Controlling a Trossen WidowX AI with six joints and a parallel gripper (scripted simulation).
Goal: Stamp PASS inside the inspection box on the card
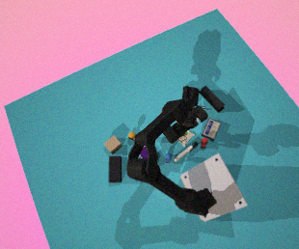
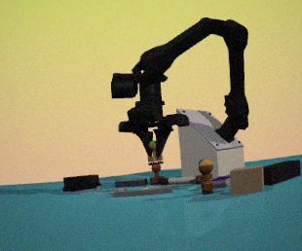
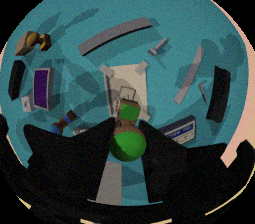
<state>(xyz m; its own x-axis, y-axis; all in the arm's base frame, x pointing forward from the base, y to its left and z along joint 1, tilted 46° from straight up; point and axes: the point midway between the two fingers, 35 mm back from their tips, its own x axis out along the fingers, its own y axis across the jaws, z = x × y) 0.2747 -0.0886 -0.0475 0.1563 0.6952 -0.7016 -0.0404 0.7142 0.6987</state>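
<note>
Right now the beige card is 90 mm below my gripper tip and 10 mm ahead of it. Round my gripper tip: green-knobbed stamp right at my gripper tip; white marker 70 mm below, 70 mm behind, 10 mm to the left; red-knobbed stamp 90 mm behind, 60 mm to the right, 60 mm below.
</note>
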